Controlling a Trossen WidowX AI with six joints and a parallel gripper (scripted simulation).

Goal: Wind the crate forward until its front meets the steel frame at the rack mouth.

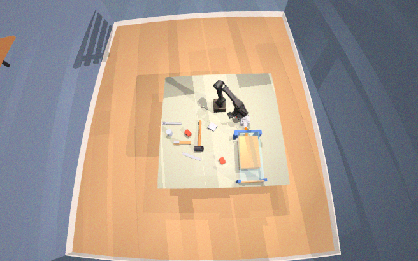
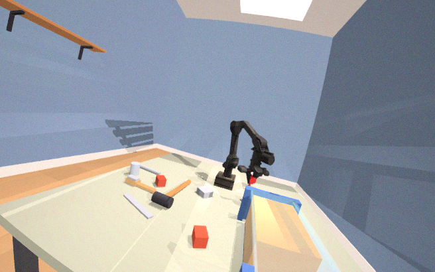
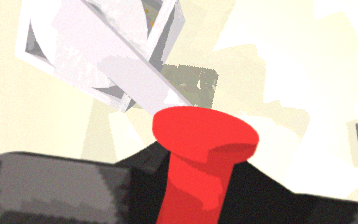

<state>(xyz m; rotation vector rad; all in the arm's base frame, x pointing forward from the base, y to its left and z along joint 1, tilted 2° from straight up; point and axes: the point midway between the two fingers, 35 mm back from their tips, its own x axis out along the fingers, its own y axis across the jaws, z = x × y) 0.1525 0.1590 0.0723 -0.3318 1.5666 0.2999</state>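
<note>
Now: gripper tip 180 mm short of the blue steel frame, 100 mm to the right of it and 10 mm above it. Also, from my gripper tip: white hand winch (10 mm ahead, 90 mm to the left, 80 mm below); crank arm (10 mm ahead, 40 mm to the left, 10 mm below); red knob (20 mm above).
</note>
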